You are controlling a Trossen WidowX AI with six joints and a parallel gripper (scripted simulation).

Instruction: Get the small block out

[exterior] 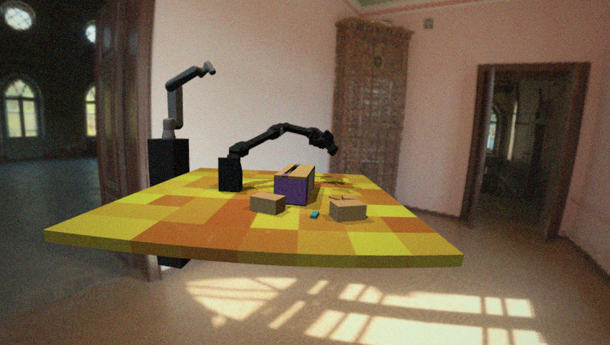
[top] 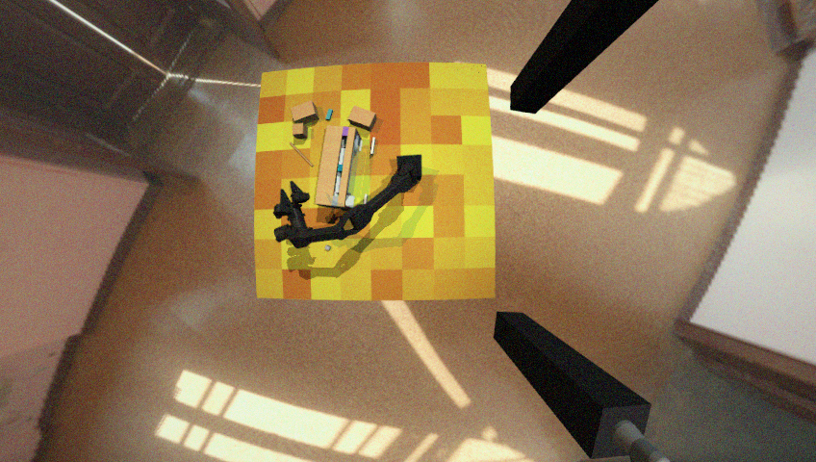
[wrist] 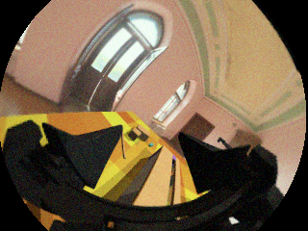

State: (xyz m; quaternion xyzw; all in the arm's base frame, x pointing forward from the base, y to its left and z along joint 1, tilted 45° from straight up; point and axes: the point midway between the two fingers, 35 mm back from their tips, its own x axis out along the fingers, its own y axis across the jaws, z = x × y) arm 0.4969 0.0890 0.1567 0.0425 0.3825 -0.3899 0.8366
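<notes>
My gripper tip is 19 cm past the box, 13 cm to the left of it and 20 cm above it. From my gripper tip the other things lie so: thin stick (9 cm ahead, 22 cm to the right, 26 cm below); then grey piece (11 cm behind, 27 cm to the left, 25 cm below).
</notes>
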